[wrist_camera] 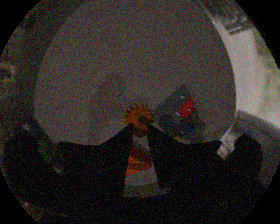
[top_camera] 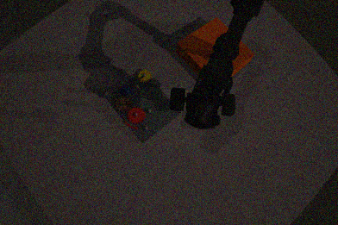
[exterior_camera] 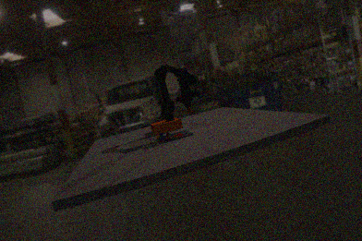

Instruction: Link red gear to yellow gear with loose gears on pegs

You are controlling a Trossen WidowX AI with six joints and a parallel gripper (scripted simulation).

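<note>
Now: the blue gear 22 cm to the right of my gripper tip, 14 cm ahead of it and 12 cm below it. From my gripper tip the other things lie so: brown gear 18 cm to the right, 17 cm ahead, 12 cm below; orange gear 1 cm below; red gear 15 cm ahead, 12 cm to the right, 12 cm below.
</note>
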